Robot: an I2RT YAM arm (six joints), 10 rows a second.
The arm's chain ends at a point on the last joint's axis. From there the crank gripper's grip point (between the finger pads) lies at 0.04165 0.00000 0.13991 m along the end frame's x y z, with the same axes.
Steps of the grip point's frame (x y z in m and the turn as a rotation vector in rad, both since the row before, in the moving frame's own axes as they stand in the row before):
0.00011, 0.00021, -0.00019, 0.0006, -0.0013, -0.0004
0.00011, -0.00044, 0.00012, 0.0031, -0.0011, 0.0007
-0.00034, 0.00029, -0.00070, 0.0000, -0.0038, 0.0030
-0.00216, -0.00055, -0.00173, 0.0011, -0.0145, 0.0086
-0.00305, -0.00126, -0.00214, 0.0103, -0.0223, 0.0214
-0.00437, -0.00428, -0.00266, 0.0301, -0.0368, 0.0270
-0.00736, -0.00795, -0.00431, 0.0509, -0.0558, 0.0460
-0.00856, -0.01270, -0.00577, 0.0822, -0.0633, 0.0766
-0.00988, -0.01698, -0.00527, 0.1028, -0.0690, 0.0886
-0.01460, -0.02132, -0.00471, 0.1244, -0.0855, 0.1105
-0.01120, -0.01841, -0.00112, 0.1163, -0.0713, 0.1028
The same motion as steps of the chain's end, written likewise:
0.00029, 0.00031, -0.00024, 0.0006, -0.0013, -0.0004
0.00026, -0.00004, 0.00007, 0.0031, -0.0011, 0.0007
0.00019, 0.00017, -0.00086, 0.0000, -0.0038, 0.0030
-0.00013, -0.00075, -0.00232, 0.0011, -0.0145, 0.0086
0.00007, -0.00067, -0.00303, 0.0103, -0.0223, 0.0214
0.00076, -0.00110, -0.00405, 0.0301, -0.0368, 0.0270
0.00038, -0.00251, -0.00628, 0.0509, -0.0558, 0.0460
0.00004, -0.00397, -0.00778, 0.0822, -0.0633, 0.0766
-0.00064, -0.00575, -0.00725, 0.1028, -0.0690, 0.0886
-0.00326, -0.00771, -0.00695, 0.1244, -0.0855, 0.1105
-0.00178, -0.00579, -0.00302, 0.1163, -0.0713, 0.1028

